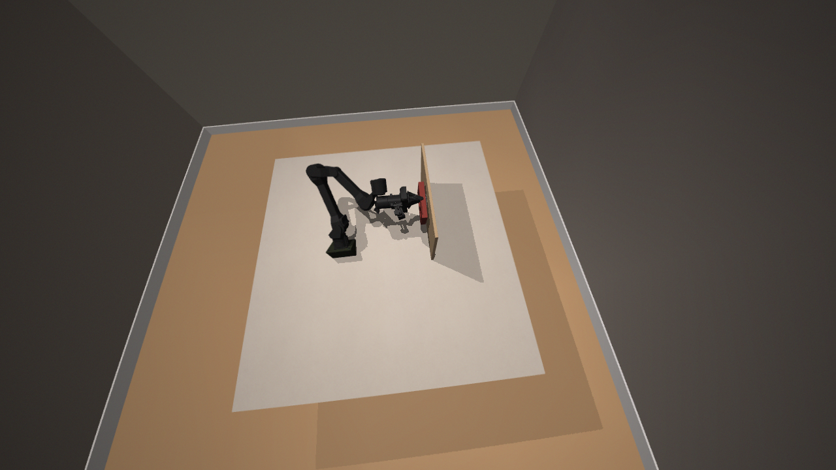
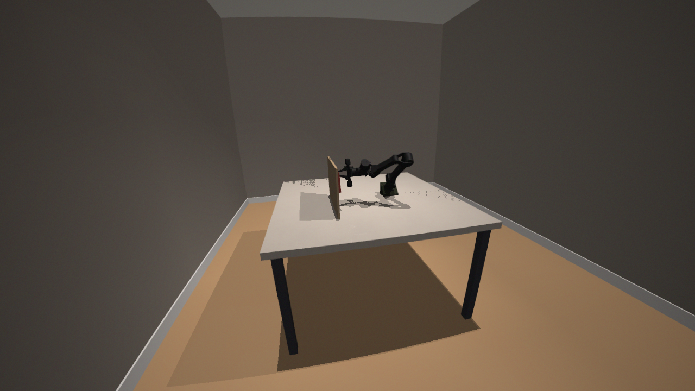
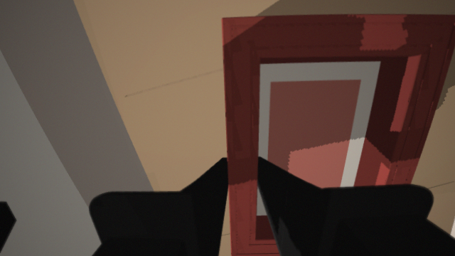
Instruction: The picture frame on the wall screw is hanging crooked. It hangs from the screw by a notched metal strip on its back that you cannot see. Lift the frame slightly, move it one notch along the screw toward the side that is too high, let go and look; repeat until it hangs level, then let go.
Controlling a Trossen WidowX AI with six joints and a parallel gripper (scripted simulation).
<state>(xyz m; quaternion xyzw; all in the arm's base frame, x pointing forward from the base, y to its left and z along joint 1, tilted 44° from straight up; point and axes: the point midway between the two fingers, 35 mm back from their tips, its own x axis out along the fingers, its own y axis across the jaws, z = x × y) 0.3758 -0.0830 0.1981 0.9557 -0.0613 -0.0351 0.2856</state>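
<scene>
Now: gripper tip 5 cm above the red picture frame, 1 cm to the right of it and 1 cm short of it. From my gripper tip the other things lie so: tan wall panel 7 cm below, 2 cm ahead, 1 cm to the left.
</scene>
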